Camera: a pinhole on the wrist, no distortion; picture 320 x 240 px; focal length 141.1 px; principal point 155.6 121.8 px. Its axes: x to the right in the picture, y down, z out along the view. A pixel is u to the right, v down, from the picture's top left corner.
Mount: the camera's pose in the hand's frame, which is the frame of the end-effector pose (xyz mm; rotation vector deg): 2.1 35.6 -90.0 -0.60 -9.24 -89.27
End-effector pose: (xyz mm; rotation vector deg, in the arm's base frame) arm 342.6 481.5 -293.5 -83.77 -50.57 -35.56
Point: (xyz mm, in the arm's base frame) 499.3 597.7 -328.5
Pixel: 84 192
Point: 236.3 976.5 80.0
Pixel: 264 228
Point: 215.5 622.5 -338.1
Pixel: 233 84
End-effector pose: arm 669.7 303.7 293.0 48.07 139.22 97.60
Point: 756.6 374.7 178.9
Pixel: 225 89
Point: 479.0 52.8 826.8
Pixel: behind the camera
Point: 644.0 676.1 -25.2
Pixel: 242 168
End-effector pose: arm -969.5 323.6 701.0 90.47 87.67 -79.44
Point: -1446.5 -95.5 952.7
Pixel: 301 46
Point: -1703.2 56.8 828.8
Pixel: outside the picture
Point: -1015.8 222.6 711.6
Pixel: 217 102
